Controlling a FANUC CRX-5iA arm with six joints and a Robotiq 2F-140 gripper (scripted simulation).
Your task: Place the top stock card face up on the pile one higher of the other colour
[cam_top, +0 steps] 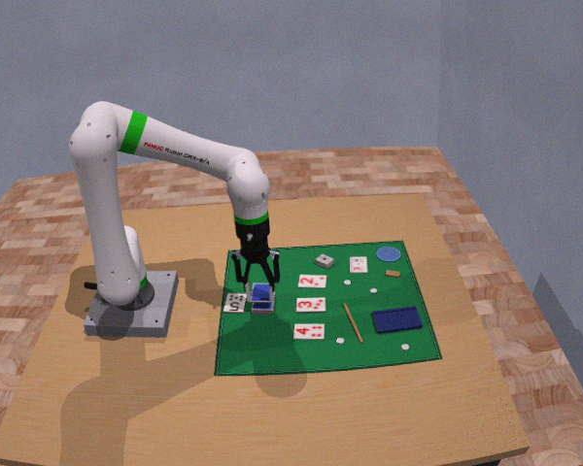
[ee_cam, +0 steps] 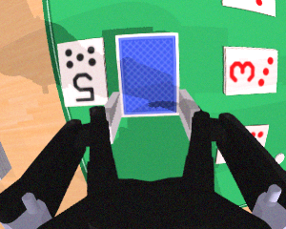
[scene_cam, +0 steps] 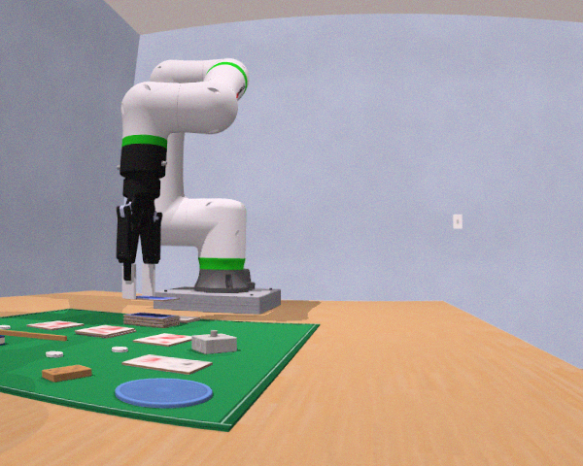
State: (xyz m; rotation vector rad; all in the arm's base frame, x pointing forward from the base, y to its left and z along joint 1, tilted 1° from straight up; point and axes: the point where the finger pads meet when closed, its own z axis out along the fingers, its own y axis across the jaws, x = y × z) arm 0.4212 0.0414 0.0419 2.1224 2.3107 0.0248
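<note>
Now: hand 9 cm past the black 5, 7 cm above it and 2 cm to the right of it. Round my hand: wooden stick (28 cm ahead, 8 cm below, 3 cm to the right); then green card cloth (18 cm ahead, 9 cm below, 7 cm to the left); then grey knobbed block (26 cm to the left, 16 cm ahead, 6 cm below).
</note>
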